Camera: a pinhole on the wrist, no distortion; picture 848 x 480 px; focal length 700.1 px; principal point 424.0 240.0 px. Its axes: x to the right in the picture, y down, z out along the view. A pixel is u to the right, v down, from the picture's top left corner.
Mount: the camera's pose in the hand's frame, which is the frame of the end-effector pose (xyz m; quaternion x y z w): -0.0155 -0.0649 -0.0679 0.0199 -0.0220 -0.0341 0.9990
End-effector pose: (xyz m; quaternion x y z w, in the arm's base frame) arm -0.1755 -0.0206 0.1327 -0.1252 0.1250 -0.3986 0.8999
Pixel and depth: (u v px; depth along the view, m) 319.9 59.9 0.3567
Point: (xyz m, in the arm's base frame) -0.2571 -0.0255 0.4626
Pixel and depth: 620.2 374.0 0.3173
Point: -0.0673 -0.0503 0.3714
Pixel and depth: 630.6 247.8 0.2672
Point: -0.1297 -0.0840 0.3412
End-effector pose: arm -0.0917 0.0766 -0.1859 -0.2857 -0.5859 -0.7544 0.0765
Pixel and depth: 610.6 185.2 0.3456
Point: -0.0948 0.3828 -0.2069
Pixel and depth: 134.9 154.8 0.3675
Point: 0.1104 0.3395 -0.3344
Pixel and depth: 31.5 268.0 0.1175
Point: -0.0317 0.1193 -0.2743
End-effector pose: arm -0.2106 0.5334 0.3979 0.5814 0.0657 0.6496 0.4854
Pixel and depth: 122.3 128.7 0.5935
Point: 0.2532 0.1598 0.2420
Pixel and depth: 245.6 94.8 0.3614
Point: 0.0861 0.3820 0.3034
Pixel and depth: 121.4 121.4 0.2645
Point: -0.0148 0.3987 0.2851
